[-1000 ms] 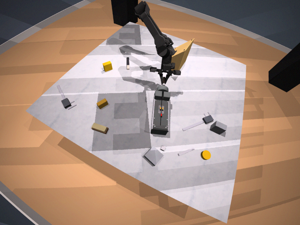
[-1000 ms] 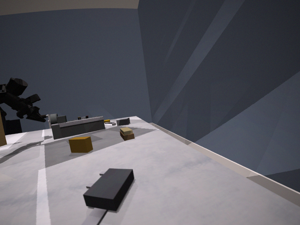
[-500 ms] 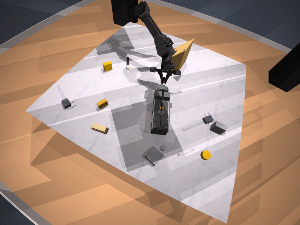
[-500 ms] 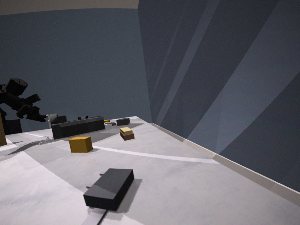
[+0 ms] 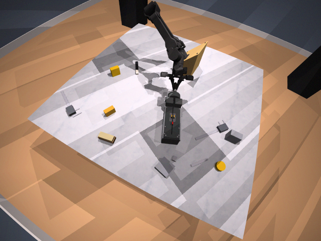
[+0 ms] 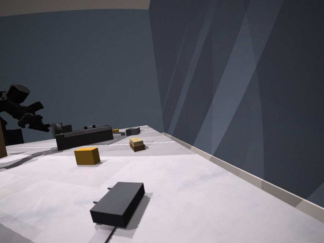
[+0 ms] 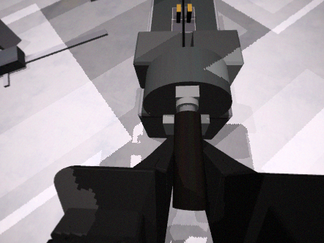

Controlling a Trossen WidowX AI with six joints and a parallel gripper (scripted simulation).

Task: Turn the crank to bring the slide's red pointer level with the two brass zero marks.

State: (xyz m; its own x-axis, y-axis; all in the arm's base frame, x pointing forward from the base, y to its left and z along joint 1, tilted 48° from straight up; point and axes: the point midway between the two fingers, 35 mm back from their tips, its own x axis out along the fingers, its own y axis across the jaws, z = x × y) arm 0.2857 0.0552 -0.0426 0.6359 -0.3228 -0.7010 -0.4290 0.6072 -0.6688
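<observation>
The dark brown crank handle lies 3 cm above my gripper tip, 1 cm to the right of it and 1 cm behind it. Round my gripper tip: tan block 41 cm ahead, 18 cm to the right, 8 cm below; then yellow cube 45 cm to the right, 6 cm below, 1 cm ahead; then red pointer 19 cm ahead, 9 cm to the left, 1 cm below.
</observation>
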